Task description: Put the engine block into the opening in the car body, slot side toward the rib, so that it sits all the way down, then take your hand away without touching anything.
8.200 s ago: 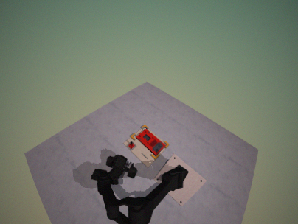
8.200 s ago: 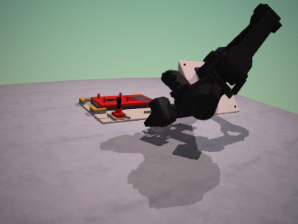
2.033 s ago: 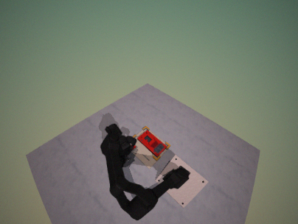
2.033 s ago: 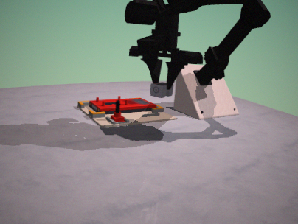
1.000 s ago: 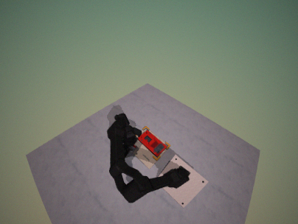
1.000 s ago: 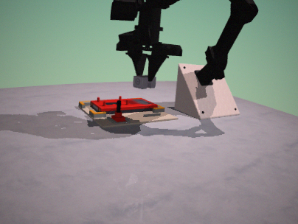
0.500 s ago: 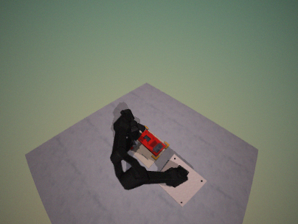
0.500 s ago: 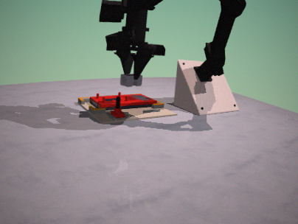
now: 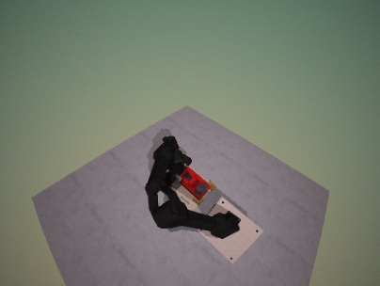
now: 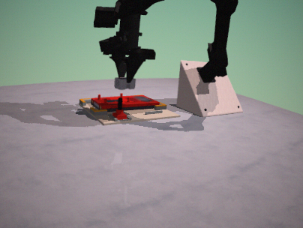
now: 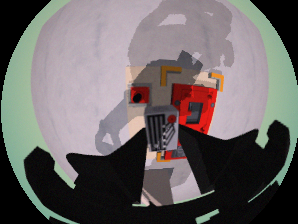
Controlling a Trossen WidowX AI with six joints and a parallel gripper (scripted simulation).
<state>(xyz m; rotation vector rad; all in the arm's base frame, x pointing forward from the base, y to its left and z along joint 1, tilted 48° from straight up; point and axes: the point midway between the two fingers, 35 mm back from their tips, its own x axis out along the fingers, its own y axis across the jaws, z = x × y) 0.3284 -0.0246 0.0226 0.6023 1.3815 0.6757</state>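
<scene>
My gripper tip is 9 cm above the tan base plate, 6 cm to the left of it and 3 cm past it. Also, from my gripper tip: black upright peg: 7 cm below, 3 cm to the left, 3 cm ahead; then grey engine block: 1 cm below.
</scene>
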